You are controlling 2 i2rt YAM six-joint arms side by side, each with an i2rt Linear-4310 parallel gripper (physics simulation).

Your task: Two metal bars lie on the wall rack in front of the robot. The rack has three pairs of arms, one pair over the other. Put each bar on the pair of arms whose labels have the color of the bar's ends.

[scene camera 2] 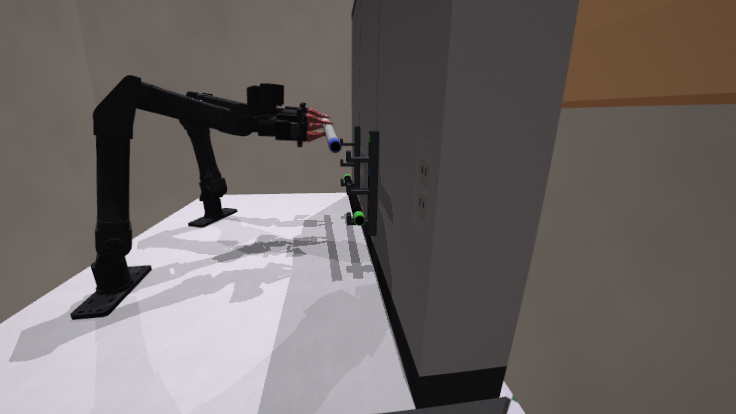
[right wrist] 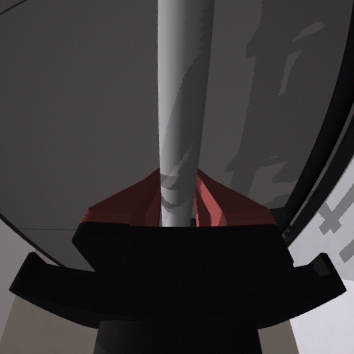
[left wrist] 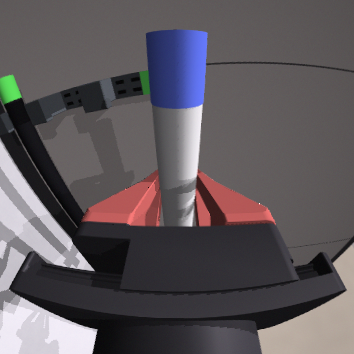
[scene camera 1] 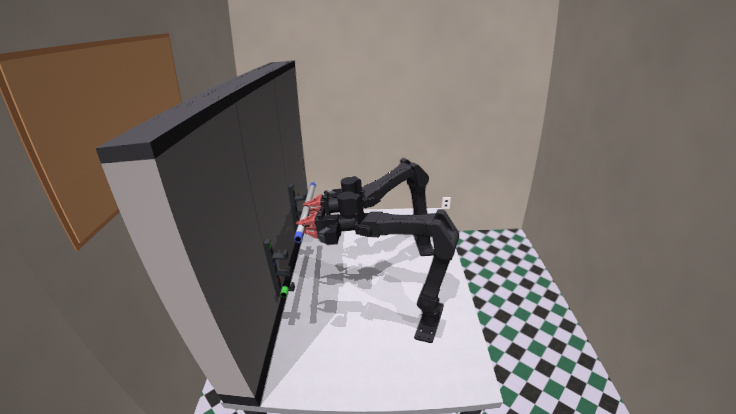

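Where they show: left gripper, fingertip midpoint: (scene camera 2: 330,121) (left wrist: 177,175) (scene camera 1: 296,226); right gripper, fingertip midpoint: (scene camera 2: 333,128) (right wrist: 177,174) (scene camera 1: 303,208); left arm's base at its link origin: (scene camera 2: 214,218) (scene camera 1: 429,321); right arm's base at its link origin: (scene camera 2: 117,290) (scene camera 1: 423,243).
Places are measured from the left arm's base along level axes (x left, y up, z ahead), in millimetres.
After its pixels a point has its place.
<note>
A white bar with blue ends (scene camera 1: 310,193) @(x -193, y 350, z 570 mm) (scene camera 2: 330,133) @(x -232, y 345, z 588 mm) (left wrist: 179,135) @(x 94, y 377, z 429 mm) (right wrist: 185,75) @(x -154, y 343, z 543 mm) is held roughly level in front of the wall rack (scene camera 1: 270,262) @(x 167, y 271, z 536 mm) (scene camera 2: 374,180) (left wrist: 129,85) @(x 152, y 314, z 532 mm), a little above its top arms and apart from them. My left gripper (scene camera 1: 307,225) @(x 62, y 368, z 475 mm) (left wrist: 177,175) @(x 62, y 368, z 475 mm) and my right gripper (scene camera 1: 310,205) @(x -77, y 351, z 536 mm) (scene camera 2: 326,126) @(x -77, y 351, z 536 mm) (right wrist: 177,174) @(x -77, y 351, z 536 mm) are both shut on its shaft. A black bar with green ends (scene camera 1: 284,291) @(x 187, y 168, z 487 mm) (scene camera 2: 358,215) @(x -278, y 168, z 669 mm) (left wrist: 25,117) @(x 139, y 169, z 510 mm) lies on the bottom pair of arms, by the red labels. The labels are green at the top and blue in the middle.
A tall dark wall panel (scene camera 1: 216,216) @(x 398, y 609, z 458 mm) (scene camera 2: 411,77) @(x -462, y 432, z 791 mm) stands behind the rack. A white table (scene camera 1: 380,370) @(x 265, y 0, z 102 mm) (scene camera 2: 205,350) @(x -566, y 0, z 478 mm) carries both arm bases. A brown board (scene camera 1: 102,113) (scene camera 2: 658,46) hangs on the room wall behind the panel.
</note>
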